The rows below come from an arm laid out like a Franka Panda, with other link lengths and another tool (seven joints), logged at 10 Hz.
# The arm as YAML. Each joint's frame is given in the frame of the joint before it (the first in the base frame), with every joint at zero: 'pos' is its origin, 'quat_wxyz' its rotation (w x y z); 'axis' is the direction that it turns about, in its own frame. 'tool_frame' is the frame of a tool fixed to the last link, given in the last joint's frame.
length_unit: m
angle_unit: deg
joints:
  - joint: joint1
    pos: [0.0, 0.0, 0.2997]
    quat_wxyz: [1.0, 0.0, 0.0, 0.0]
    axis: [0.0, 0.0, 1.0]
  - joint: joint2
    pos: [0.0, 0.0, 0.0]
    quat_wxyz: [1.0, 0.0, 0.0, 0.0]
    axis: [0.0, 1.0, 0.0]
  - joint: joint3
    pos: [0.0, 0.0, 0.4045]
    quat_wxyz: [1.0, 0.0, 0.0, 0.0]
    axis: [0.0, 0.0, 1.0]
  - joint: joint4
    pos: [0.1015, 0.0, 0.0]
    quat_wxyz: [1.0, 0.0, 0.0, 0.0]
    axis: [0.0, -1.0, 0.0]
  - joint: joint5
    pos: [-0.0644, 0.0, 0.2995]
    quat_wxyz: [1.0, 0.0, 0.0, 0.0]
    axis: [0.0, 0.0, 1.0]
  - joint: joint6
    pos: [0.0, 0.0, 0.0]
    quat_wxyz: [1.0, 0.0, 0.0, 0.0]
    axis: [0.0, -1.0, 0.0]
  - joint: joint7
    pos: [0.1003, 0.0, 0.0]
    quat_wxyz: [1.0, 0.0, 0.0, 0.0]
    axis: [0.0, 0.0, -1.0]
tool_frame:
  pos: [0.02, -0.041, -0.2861]
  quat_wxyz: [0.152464, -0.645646, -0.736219, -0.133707]
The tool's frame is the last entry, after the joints.
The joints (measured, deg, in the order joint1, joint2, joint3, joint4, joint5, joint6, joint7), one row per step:
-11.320 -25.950 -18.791 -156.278 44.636 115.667 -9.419
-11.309 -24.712 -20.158 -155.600 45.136 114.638 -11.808
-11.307 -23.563 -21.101 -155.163 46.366 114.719 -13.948
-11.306 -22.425 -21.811 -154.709 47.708 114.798 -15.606
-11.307 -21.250 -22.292 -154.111 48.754 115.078 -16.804
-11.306 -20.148 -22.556 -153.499 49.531 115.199 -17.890
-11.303 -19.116 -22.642 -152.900 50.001 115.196 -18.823
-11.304 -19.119 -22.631 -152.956 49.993 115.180 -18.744
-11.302 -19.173 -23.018 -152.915 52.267 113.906 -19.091
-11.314 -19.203 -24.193 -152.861 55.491 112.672 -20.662
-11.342 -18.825 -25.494 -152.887 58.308 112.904 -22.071
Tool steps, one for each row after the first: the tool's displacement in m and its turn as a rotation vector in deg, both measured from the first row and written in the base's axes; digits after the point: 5 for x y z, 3 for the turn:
0.00402 -0.00378 -0.00016 0.950 -0.975 0.570
0.01125 -0.00896 -0.00079 1.524 -2.202 0.165
0.01855 -0.01323 -0.00128 2.132 -3.132 -0.461
0.02609 -0.01867 -0.00220 2.322 -3.761 -1.131
0.03264 -0.02281 -0.00326 2.367 -4.251 -1.392
0.03802 -0.02575 -0.00468 2.286 -4.553 -1.287
0.03757 -0.02534 -0.00498 2.343 -4.447 -1.309
0.04166 -0.01872 0.00168 4.719 -5.295 -2.349
0.04944 -0.01670 0.01115 7.441 -7.508 -4.112
0.05800 -0.02379 0.01522 8.845 -9.287 -6.768

